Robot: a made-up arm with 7 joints.
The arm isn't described. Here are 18 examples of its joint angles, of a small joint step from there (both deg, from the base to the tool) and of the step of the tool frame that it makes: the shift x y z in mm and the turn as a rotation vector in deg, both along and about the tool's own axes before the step.
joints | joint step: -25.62 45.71 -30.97 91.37 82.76 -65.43 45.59 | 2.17 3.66 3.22 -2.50 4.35 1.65 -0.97
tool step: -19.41 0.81 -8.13 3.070 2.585 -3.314
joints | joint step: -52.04 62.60 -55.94 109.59 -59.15 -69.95 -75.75 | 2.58 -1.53 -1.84 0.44 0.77 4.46 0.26
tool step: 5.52 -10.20 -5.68 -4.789 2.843 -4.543
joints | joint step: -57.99 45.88 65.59 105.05 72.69 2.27 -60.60 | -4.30 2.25 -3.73 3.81 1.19 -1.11 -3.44
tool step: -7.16 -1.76 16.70 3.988 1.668 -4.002
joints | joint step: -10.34 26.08 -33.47 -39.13 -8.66 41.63 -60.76 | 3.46 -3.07 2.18 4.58 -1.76 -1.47 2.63
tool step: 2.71 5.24 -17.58 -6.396 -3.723 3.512
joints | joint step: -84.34 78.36 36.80 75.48 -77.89 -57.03 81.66 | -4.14 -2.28 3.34 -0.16 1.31 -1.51 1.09
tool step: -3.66 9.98 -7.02 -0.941 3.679 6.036
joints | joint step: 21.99 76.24 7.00 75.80 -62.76 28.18 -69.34 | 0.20 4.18 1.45 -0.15 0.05 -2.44 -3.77
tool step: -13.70 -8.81 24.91 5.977 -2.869 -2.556
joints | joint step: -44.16 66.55 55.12 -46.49 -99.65 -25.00 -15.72 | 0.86 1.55 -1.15 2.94 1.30 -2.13 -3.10
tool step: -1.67 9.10 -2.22 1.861 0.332 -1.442
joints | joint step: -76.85 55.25 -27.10 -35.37 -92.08 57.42 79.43 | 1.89 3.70 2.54 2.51 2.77 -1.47 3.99
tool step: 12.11 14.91 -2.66 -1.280 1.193 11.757
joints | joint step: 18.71 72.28 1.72 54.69 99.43 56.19 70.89 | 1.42 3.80 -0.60 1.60 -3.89 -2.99 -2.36
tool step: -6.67 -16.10 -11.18 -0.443 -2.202 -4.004
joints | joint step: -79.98 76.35 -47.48 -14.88 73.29 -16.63 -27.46 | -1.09 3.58 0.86 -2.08 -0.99 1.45 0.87
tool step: -11.17 -0.07 -10.52 0.812 3.159 0.364
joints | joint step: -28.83 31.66 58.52 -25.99 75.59 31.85 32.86 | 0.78 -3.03 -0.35 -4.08 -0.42 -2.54 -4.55
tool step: -4.96 10.21 1.14 -3.034 -1.518 -4.404
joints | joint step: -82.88 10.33 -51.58 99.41 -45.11 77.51 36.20 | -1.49 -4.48 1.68 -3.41 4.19 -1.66 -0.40
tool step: -35.40 -15.27 4.39 2.246 -9.161 0.927
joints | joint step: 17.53 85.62 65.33 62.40 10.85 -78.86 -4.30 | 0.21 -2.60 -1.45 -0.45 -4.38 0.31 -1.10
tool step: -10.78 -9.86 0.13 -2.751 1.739 1.862
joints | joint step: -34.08 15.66 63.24 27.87 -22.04 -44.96 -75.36 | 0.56 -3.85 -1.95 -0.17 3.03 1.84 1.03
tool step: -0.19 -22.55 -9.48 -5.367 2.850 -1.577
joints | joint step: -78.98 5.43 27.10 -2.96 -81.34 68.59 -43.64 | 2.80 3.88 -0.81 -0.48 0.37 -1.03 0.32
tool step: -12.83 -6.52 2.68 1.507 0.951 5.060
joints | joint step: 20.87 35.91 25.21 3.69 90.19 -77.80 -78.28 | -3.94 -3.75 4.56 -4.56 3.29 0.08 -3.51
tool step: -20.59 2.55 -9.02 -4.897 6.363 -0.368
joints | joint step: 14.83 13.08 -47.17 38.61 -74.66 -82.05 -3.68 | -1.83 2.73 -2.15 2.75 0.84 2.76 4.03
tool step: 7.00 12.76 2.25 4.145 3.501 -0.031
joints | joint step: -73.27 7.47 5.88 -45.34 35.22 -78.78 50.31 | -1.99 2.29 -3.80 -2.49 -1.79 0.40 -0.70
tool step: 9.15 -9.69 0.00 -5.528 -2.538 2.298
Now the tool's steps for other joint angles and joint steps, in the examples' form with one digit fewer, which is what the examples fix.
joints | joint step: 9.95 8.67 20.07 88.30 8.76 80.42 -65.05 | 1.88 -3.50 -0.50 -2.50 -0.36 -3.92 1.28
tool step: 19.9 -0.4 0.8 4.63 0.66 0.45
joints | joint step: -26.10 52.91 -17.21 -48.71 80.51 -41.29 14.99 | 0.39 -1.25 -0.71 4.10 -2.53 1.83 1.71
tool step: -3.3 -12.8 0.5 -4.65 4.30 1.39
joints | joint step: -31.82 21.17 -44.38 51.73 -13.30 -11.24 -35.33 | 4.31 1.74 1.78 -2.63 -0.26 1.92 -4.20
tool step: -8.0 -10.0 -17.2 -4.07 1.49 -3.83
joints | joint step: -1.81 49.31 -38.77 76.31 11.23 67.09 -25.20 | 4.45 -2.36 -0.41 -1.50 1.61 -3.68 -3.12
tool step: 10.8 -25.8 1.2 7.11 -1.70 -2.11
